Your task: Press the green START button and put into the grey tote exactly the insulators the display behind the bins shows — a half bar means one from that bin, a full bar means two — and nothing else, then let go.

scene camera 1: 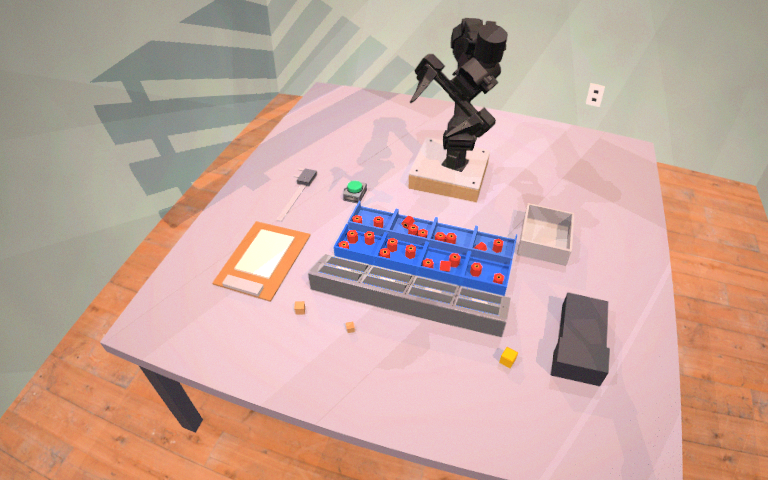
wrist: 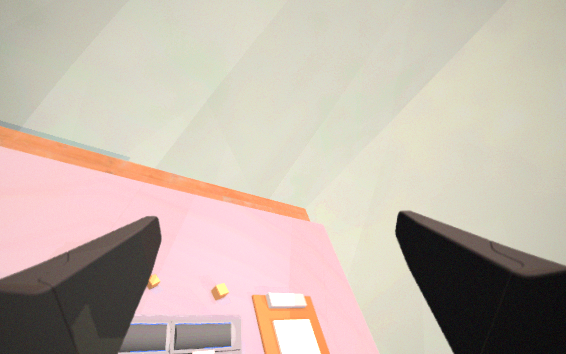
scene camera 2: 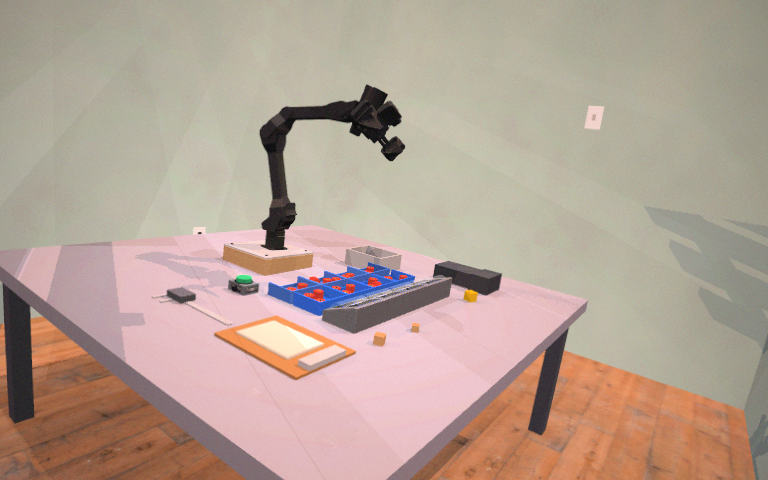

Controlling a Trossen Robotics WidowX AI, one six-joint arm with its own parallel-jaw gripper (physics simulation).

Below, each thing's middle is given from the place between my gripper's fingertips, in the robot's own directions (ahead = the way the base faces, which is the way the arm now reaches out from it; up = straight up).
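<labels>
My hand is 26 cm past the grey tote (scene camera 1: 547, 233), 25 cm to the right of it and 41 cm above it. Counted from my hand, the dark box (scene camera 1: 581, 354) is 41 cm to the left, 2 cm ahead and 40 cm below.
</labels>
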